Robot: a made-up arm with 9 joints. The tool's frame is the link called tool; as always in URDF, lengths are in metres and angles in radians. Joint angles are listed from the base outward.
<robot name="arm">
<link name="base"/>
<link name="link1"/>
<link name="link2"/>
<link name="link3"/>
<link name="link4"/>
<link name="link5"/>
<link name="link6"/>
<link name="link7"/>
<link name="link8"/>
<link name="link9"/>
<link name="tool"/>
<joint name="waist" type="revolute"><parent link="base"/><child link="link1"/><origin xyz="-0.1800 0.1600 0.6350" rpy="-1.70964 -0.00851 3.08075"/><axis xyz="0 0 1"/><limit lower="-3.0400" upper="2.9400"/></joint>
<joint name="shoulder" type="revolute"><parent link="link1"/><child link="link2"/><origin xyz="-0.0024 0.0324 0.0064" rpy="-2.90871 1.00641 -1.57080"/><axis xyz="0 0 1"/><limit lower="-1.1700" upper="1.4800"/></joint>
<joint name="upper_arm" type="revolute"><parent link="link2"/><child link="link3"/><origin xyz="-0.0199 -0.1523 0.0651" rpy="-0.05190 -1.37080 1.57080"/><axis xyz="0 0 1"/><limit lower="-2.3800" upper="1.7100"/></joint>
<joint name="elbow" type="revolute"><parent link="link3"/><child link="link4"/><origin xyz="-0.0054 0.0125 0.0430" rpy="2.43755 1.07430 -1.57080"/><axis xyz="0 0 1"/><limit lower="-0.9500" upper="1.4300"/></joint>
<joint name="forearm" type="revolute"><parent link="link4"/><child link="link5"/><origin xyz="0.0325 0.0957 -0.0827" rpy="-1.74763 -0.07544 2.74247"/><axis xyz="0 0 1"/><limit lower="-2.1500" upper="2.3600"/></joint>
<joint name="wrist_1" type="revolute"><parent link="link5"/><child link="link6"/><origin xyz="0.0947 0.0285 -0.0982" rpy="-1.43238 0.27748 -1.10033"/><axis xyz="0 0 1"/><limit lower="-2.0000" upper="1.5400"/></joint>
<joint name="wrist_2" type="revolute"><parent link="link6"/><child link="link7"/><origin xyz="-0.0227 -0.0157 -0.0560" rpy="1.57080 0.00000 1.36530"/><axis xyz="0 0 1"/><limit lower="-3.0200" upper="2.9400"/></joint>
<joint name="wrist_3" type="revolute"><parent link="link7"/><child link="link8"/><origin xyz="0.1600 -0.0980 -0.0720" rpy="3.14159 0.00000 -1.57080"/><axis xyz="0 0 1"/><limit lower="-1.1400" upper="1.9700"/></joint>
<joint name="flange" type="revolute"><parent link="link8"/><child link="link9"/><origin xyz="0.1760 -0.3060 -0.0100" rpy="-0.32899 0.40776 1.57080"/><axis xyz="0 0 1"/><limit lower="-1.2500" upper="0.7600"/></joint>
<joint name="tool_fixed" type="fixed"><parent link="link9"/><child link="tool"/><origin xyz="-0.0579 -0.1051 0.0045" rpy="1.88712 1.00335 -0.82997"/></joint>
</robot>
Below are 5 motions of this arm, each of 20 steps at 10 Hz.
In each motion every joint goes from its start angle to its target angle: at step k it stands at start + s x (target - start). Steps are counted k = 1, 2, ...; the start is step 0. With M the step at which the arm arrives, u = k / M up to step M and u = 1 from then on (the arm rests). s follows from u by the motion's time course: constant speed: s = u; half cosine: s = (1 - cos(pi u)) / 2; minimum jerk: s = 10 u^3 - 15 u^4 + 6 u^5.
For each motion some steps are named. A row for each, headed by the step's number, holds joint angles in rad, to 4 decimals.
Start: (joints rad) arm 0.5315 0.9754 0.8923 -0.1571 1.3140 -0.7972 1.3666 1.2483 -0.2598
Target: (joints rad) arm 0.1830 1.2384 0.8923 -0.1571 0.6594 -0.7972 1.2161 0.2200 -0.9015
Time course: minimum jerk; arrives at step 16
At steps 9, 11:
9: 0.3168 1.1374 0.8923 -0.1571 0.9108 -0.7972 1.2739 0.6149 -0.6551
11: 0.2457 1.1911 0.8923 -0.1571 0.7772 -0.7972 1.2432 0.4051 -0.7860

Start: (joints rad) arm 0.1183 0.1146 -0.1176 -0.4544 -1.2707 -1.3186 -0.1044 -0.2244 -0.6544
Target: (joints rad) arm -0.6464 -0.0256 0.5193 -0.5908 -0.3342 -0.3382 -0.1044 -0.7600 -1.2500
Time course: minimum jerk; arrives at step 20
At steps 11, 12, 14, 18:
11: -0.3353 0.0314 0.2602 -0.5353 -0.7152 -0.7371 -0.1044 -0.5421 -1.0077
12: -0.4037 0.0189 0.3171 -0.5475 -0.6315 -0.6494 -0.1044 -0.5900 -1.0609
14: -0.5217 -0.0027 0.4154 -0.5686 -0.4869 -0.4981 -0.1044 -0.6727 -1.1529
18: -0.6399 -0.0244 0.5138 -0.5896 -0.3422 -0.3466 -0.1044 -0.7554 -1.2449

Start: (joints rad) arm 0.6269 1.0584 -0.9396 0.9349 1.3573 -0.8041 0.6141 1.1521 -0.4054
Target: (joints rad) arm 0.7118 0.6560 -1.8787 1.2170 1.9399 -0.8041 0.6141 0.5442 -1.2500
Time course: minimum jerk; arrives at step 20
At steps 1, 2, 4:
1: 0.6270 1.0579 -0.9407 0.9352 1.3580 -0.8041 0.6141 1.1514 -0.4064
2: 0.6276 1.0550 -0.9476 0.9373 1.3623 -0.8041 0.6141 1.1469 -0.4126
4: 0.6318 1.0351 -0.9940 0.9512 1.3910 -0.8041 0.6141 1.1169 -0.4543

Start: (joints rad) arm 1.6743 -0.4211 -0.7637 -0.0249 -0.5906 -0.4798 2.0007 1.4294 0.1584
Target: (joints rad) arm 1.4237 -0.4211 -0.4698 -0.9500 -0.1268 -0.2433 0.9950 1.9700 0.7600
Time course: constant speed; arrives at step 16
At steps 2, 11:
2: 1.6430 -0.4211 -0.7270 -0.1405 -0.5326 -0.4502 1.8750 1.4970 0.2336
11: 1.5020 -0.4211 -0.5616 -0.6609 -0.2717 -0.3172 1.3093 1.8011 0.5720

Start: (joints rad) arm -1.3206 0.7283 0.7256 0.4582 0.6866 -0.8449 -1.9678 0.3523 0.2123
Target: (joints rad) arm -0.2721 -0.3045 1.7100 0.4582 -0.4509 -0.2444 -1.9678 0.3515 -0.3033
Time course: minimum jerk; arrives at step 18
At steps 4, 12, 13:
4: -1.2405 0.6494 0.8008 0.4582 0.5997 -0.7990 -1.9678 0.3522 0.1729
12: -0.4922 -0.0877 1.5034 0.4582 -0.2122 -0.3704 -1.9678 0.3517 -0.1951
13: -0.4136 -0.1651 1.5772 0.4582 -0.2974 -0.3254 -1.9678 0.3516 -0.2337

